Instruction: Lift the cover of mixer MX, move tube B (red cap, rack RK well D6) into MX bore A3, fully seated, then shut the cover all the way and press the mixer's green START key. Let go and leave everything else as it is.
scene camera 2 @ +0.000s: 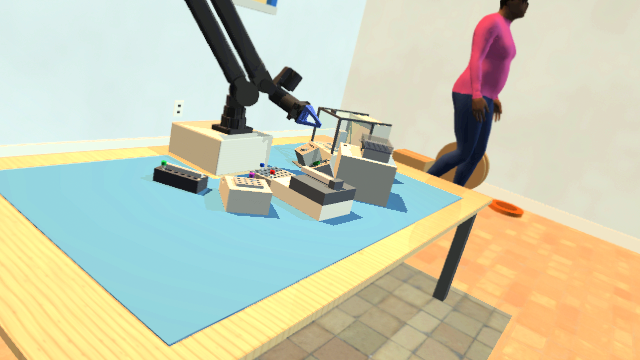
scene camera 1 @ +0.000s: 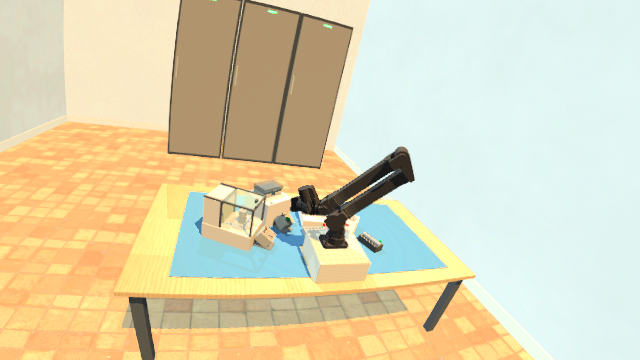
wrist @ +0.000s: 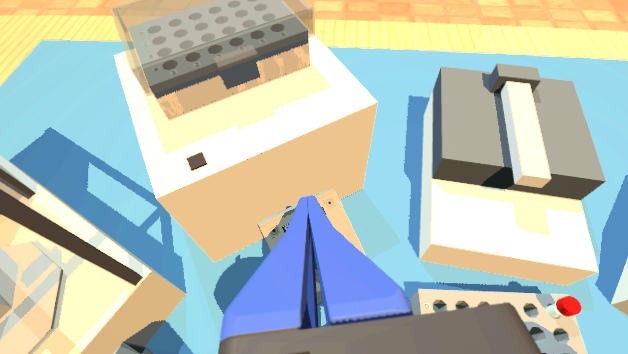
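Seen in the pictures: gripper, fingertip midpoint: [scene camera 2: 320,126] [scene camera 1: 292,200] [wrist: 308,205]; arm's base, origin of the base link: [scene camera 2: 232,130] [scene camera 1: 333,242].
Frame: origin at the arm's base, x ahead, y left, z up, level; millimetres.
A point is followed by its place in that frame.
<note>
Mixer MX [scene camera 1: 277,207] {x 306, y 197, z 1 mm} [scene camera 2: 367,177] {x 447, y 153, z -24 mm} [wrist: 270,165] {x 313, y 185, z 10 mm} is a pale box; its clear cover [scene camera 1: 268,187] {x 366, y 246, z 84 mm} [scene camera 2: 377,142] {x 431, y 194, z 84 mm} [wrist: 125,30] {x 377, y 290, z 84 mm} is down over a grey bore block [wrist: 215,50]. No cap shows in the block's visible bores. The red-capped tube [scene camera 2: 272,171] {x 234, y -56, z -53 mm} [wrist: 568,306] {x 231, y -50, z -52 mm} stands in a corner well of rack RK [scene camera 2: 280,177] {x 240, y -17, z -76 mm} [wrist: 450,297] {x 240, y 32, z -76 mm}; I cannot read the well label. My gripper [scene camera 2: 320,126] {x 241, y 147, z 82 mm} [wrist: 308,205] {x 241, y 147, z 82 mm} is shut and empty, above the START panel [wrist: 345,220] {x 290, y 125, z -37 mm}. Its fingers largely hide the green key [scene camera 1: 288,219] {x 255, y 142, z -39 mm} [scene camera 2: 316,163] {x 266, y 133, z -38 mm} in the wrist view.
A glass-shielded balance [scene camera 1: 227,237] {x 129, y 456, z -65 mm} [wrist: 120,310] {x 207, y 292, z -34 mm} stands beside the mixer. A grey-lidded device [scene camera 2: 322,189] {x 438, y -99, z -26 mm} [wrist: 465,120] {x 399, y 8, z -26 mm} stands on the other side. A pale block [scene camera 2: 247,200] {x 328, y -266, z -71 mm} and a dark rack with a green cap [scene camera 1: 370,242] {x 82, y -270, z -69 mm} [scene camera 2: 180,179] {x 132, y -313, z -80 mm} stand farther off. A person [scene camera 2: 485,65] is beyond the table.
</note>
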